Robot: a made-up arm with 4 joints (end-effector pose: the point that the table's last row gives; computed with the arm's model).
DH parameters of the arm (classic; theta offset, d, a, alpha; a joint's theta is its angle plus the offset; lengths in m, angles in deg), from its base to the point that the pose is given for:
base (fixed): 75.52 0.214 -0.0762 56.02
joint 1: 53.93 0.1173 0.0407 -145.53
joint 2: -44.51 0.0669 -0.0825 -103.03
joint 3: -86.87 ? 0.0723 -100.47
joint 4: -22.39 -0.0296 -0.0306 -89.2
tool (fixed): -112.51 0.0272 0 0
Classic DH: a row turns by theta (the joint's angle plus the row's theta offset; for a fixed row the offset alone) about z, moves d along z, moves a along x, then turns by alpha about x.
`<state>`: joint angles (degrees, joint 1 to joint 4).
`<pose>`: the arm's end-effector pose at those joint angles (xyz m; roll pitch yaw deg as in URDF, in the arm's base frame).
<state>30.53 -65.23 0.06 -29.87</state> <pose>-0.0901 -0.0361 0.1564 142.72 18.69 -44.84</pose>
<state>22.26 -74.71 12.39 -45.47</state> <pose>-0.1077 -0.0489 0.1711 122.41 26.06 -39.84</pose>
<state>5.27 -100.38 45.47 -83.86</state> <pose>-0.1048 -0.0810 0.2124 81.30 40.35 -23.78</pose>
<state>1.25 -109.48 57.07 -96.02</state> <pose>-0.0888 -0.0873 0.2202 73.94 41.89 -13.80</pose>
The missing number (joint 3, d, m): -0.0719
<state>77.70 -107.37 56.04 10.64</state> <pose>-0.0964 -0.0875 0.2168 -131.12 -31.75 54.65</pose>
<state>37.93 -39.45 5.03 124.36</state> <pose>-0.0574 -0.0581 0.2012 -59.41 -34.01 -78.37</pose>
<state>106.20 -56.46 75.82 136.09</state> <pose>-0.0055 -0.1146 0.2024 -1.16 -44.87 0.74</pose>
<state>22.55 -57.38 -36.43 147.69</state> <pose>-0.0722 0.0007 0.2162 -36.29 -13.02 -124.18</pose>
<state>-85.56 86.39 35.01 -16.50</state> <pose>-0.0196 0.0669 0.3498 -94.43 11.67 14.19</pose>
